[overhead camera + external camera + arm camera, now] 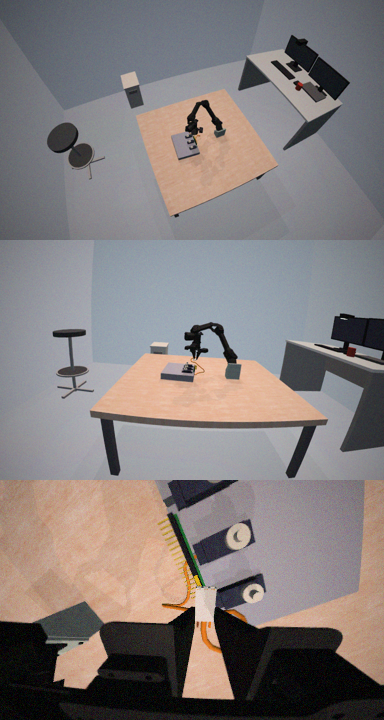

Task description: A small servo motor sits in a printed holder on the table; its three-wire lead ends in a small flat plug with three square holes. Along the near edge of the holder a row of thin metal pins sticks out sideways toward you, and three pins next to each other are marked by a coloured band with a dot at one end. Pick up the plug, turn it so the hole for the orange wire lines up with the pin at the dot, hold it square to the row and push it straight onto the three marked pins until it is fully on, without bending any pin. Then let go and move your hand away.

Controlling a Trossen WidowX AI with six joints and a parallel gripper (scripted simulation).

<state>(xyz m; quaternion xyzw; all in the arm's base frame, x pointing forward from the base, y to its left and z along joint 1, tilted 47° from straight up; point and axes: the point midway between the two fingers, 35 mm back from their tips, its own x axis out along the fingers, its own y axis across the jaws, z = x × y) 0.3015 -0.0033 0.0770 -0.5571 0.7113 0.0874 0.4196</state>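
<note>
The yellow marked band is 5 cm below my gripper tip and 2 cm to the left of it. The rest, counted from my gripper tip: grey printed holder (16 cm ahead, 10 cm below, 4 cm to the left).
</note>
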